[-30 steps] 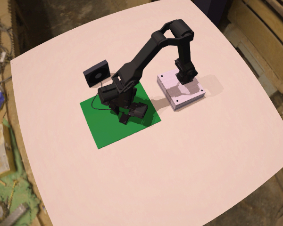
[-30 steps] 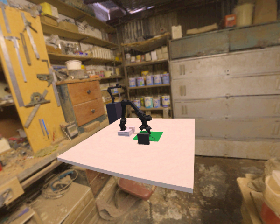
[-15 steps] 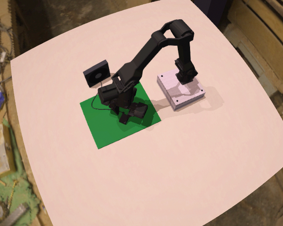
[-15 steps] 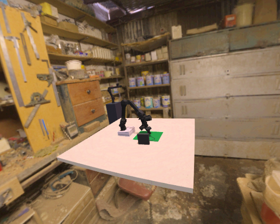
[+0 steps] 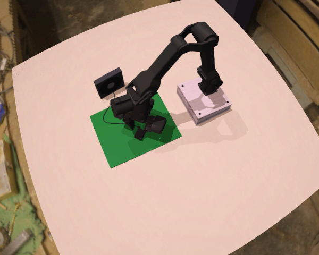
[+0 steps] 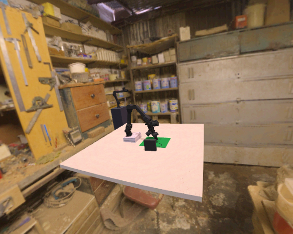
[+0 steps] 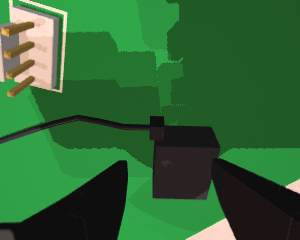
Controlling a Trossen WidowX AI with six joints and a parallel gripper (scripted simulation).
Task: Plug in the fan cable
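Now: the dark plug 1 cm to the left of my gripper tip and 1 cm below it. Round my gripper tip: green board: 4 cm to the right, 4 cm below, 1 cm ahead; then black fan: 22 cm to the right, 4 cm above, 3 cm ahead; then white four-pin header: 8 cm to the right, 2 cm below.
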